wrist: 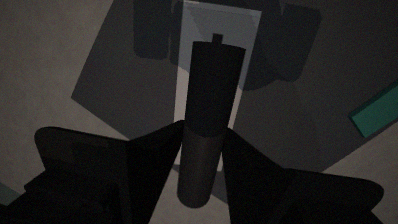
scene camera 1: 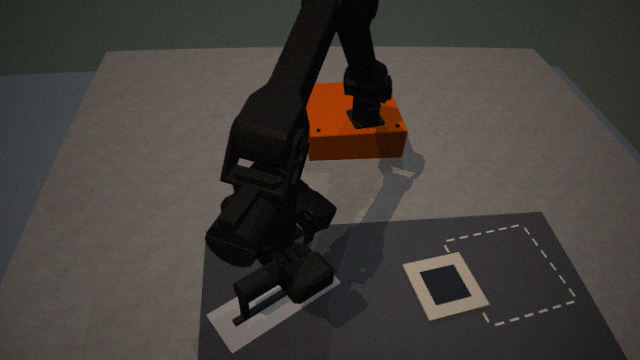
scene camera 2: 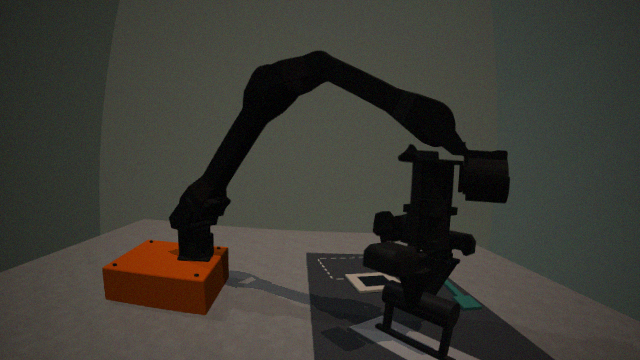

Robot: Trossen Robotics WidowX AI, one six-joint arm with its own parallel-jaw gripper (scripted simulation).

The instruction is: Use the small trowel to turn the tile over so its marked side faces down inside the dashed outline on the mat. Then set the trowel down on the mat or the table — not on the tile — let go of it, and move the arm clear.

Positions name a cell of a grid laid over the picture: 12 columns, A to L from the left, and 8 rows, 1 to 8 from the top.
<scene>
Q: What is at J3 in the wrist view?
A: A dark mat.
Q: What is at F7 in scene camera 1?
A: My gripper.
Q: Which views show my gripper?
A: The wrist view, scene camera 1 and scene camera 2: all of them.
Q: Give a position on a dark mat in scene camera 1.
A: H7
</scene>
